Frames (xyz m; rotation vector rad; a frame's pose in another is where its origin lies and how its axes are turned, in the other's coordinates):
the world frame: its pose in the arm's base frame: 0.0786 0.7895 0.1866 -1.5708 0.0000 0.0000
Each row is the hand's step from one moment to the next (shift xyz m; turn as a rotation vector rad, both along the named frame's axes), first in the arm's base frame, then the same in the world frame.
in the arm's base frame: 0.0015 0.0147 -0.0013 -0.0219 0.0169 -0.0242
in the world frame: 0.0015 0.0013 0.0147 -0.0219 0.0242 0.0169
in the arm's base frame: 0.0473 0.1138 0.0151 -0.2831 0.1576 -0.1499
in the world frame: 0.0473 -0.0151 0.1138 -0.2831 0.1499 0.1576
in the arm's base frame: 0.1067 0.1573 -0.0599 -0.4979 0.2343 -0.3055
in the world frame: 0.1067 0.0599 0.1573 -0.4979 0.3055 0.2343
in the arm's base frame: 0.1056 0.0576 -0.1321 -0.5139 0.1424 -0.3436
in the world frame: 0.1056 0.1321 0.0576 -0.5139 0.3436 0.1424
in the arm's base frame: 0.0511 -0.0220 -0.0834 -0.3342 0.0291 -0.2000
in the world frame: 0.0511 0.0834 -0.0220 -0.3342 0.2000 0.0291
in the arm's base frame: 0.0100 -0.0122 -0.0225 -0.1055 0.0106 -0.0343
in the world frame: 0.0100 0.0225 -0.0122 -0.1055 0.0343 0.0106
